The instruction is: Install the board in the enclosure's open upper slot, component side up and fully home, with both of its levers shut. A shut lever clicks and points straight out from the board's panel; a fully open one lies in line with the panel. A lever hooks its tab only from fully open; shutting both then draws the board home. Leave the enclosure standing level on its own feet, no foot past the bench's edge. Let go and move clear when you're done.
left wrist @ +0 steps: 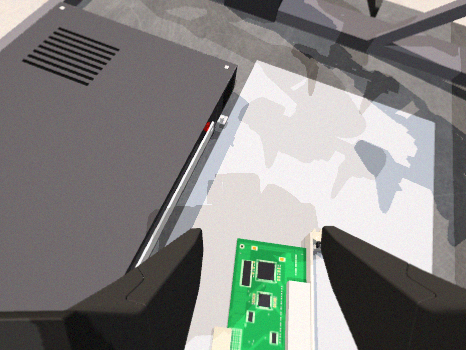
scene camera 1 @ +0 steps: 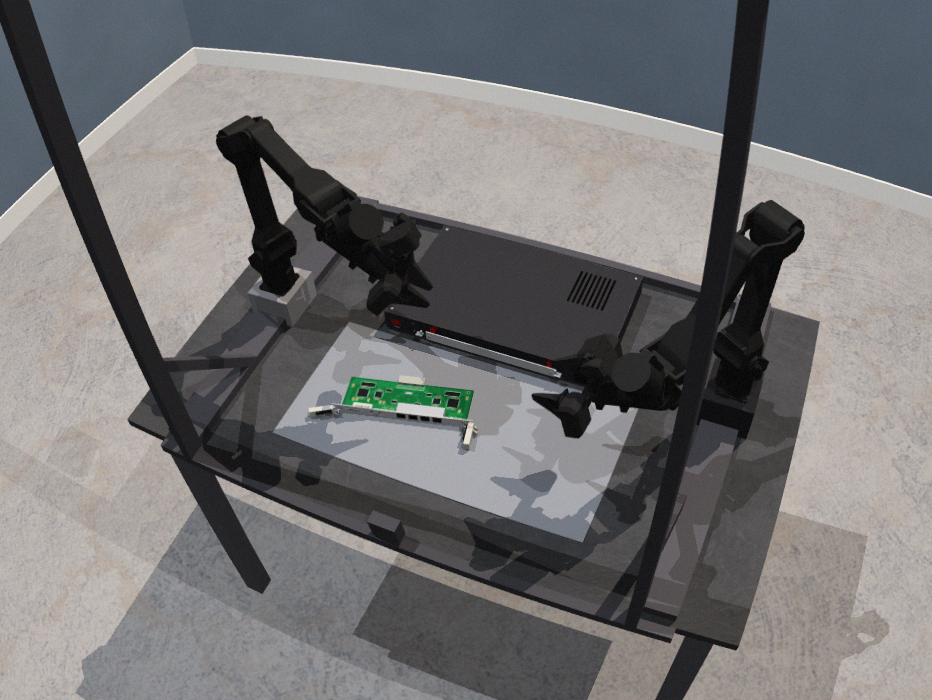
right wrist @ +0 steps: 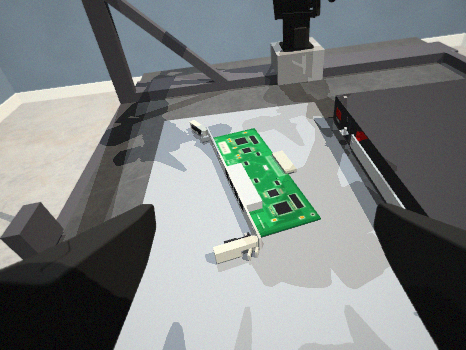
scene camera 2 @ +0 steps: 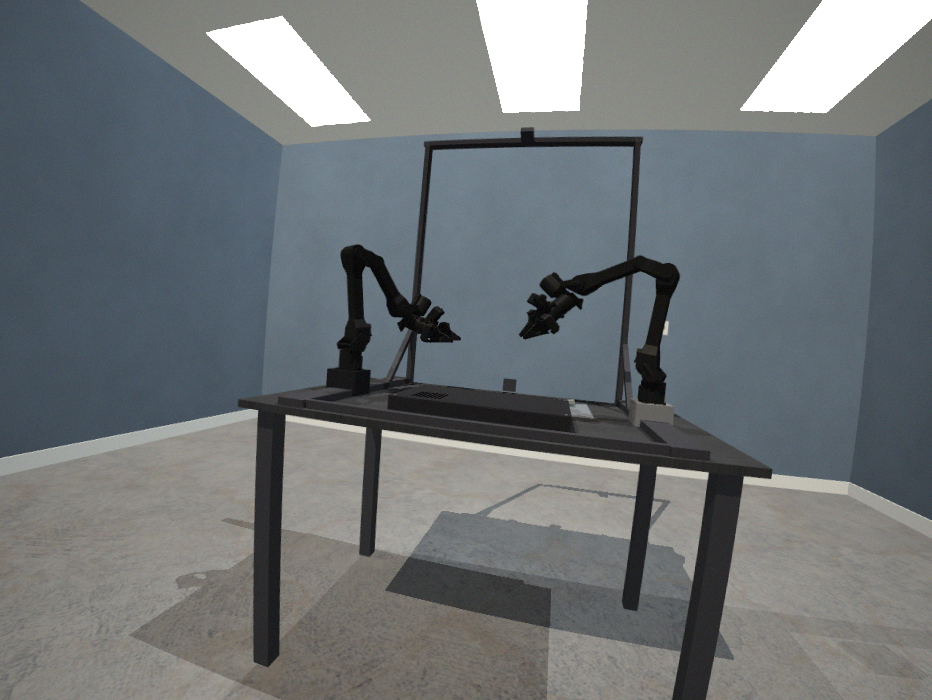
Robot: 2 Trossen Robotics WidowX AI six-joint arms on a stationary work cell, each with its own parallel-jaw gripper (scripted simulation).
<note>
In view: the left gripper (scene camera 1: 430,297), the right gripper (scene camera 1: 543,379), a black enclosure (scene camera 2: 508,409), a cream lever (right wrist: 231,250) and a pale grey mat (scene camera 1: 520,466).
The left gripper shows as well in the left wrist view (left wrist: 261,238) and in scene camera 2 (scene camera 2: 521,337). The right gripper is seen too in the right wrist view (right wrist: 264,215) and in scene camera 2 (scene camera 2: 456,340). The pale grey mat is seen too in the left wrist view (left wrist: 295,154) and in the right wrist view (right wrist: 329,277).
</note>
